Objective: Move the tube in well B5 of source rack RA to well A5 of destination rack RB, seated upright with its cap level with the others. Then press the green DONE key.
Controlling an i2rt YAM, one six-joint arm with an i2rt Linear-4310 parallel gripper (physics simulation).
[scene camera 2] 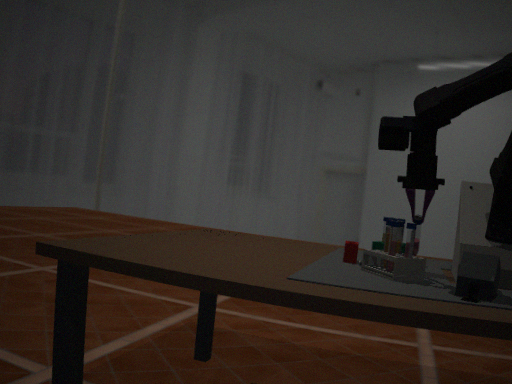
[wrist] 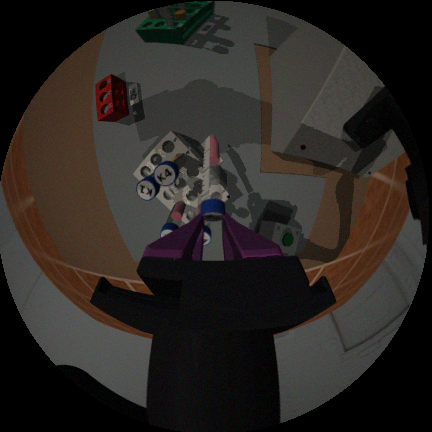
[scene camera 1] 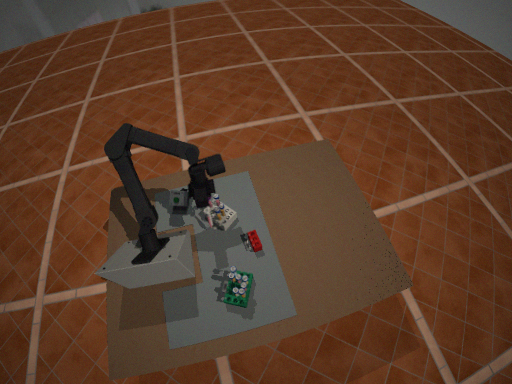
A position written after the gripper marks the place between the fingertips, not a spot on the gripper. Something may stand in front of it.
In view: the gripper [scene camera 2: 417, 222], a grey box with green button [scene camera 2: 477, 278] and a grey mat [scene camera 2: 330, 270].
The gripper also shows in the wrist view [wrist: 212, 217]. The grey mat also shows in the wrist view [wrist: 209, 84].
